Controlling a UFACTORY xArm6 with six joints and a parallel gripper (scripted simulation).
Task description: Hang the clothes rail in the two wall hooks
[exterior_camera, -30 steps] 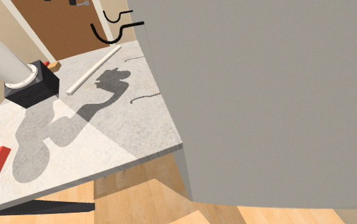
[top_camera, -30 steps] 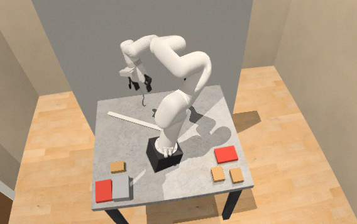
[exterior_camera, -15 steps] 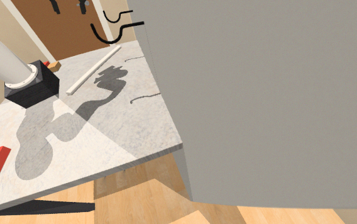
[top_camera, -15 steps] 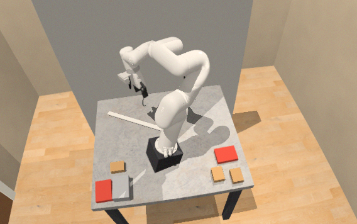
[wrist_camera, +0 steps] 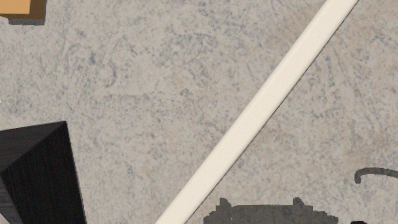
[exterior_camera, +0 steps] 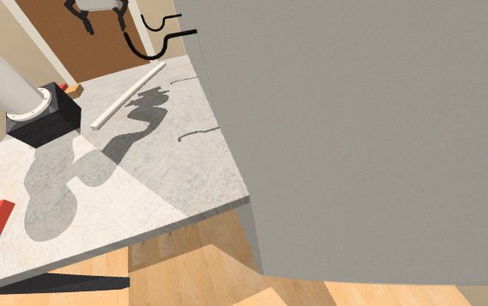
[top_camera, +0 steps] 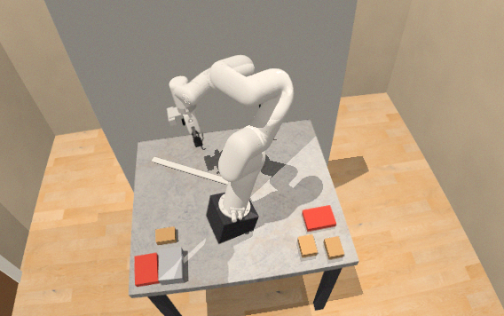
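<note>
My hand is 220 mm above the white clothes rail, 30 mm to the right of it and 10 mm past it. Round my hand: grey block 470 mm behind, 200 mm below, 140 mm to the left; then grey wall 270 mm ahead, 200 mm above, 110 mm to the right.
</note>
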